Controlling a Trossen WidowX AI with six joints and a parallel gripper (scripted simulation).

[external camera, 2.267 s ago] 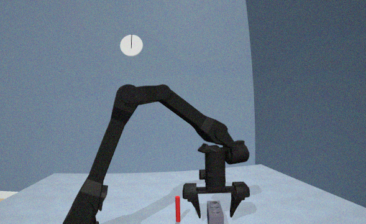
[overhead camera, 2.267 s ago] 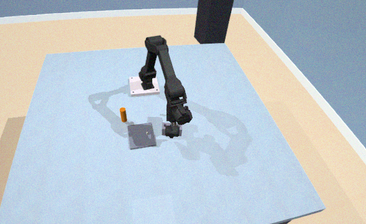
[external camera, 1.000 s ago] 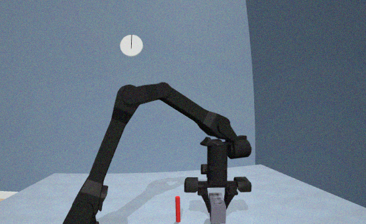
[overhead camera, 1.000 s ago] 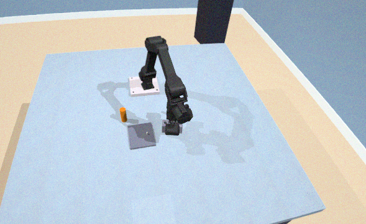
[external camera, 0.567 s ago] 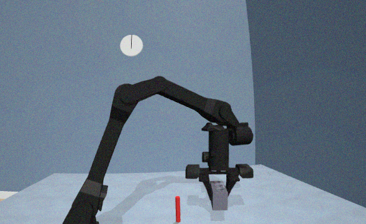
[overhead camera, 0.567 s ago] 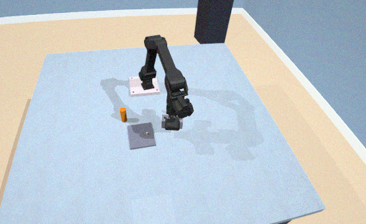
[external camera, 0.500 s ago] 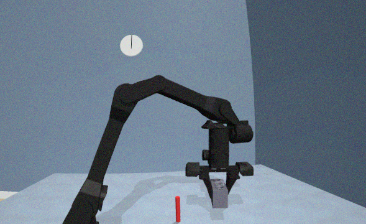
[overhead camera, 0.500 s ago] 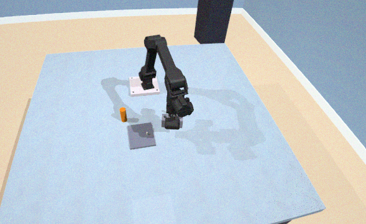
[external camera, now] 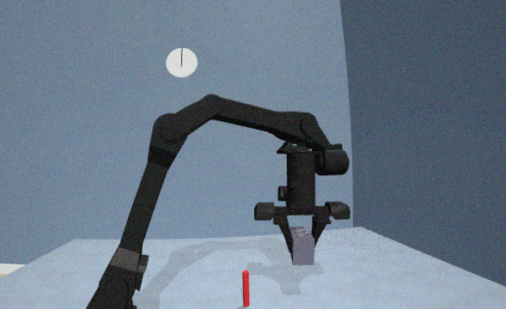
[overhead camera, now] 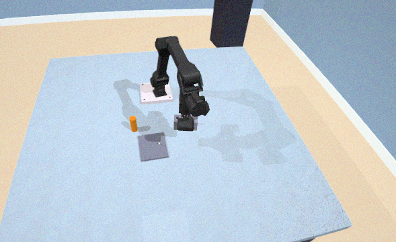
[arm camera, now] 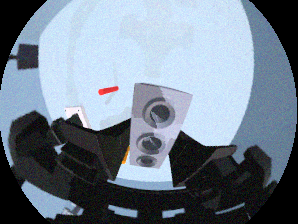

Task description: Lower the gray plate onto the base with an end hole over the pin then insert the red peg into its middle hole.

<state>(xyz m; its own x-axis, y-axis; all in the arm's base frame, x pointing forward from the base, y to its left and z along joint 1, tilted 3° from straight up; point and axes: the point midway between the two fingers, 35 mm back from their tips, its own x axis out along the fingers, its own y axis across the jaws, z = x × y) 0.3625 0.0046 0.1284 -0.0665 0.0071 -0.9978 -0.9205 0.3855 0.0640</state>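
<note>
Now: the gray square base 120 mm to the right of my gripper tip, 120 mm below it and 30 mm behind it. The rest, counted from my gripper tip: plate: 30 mm above.
</note>
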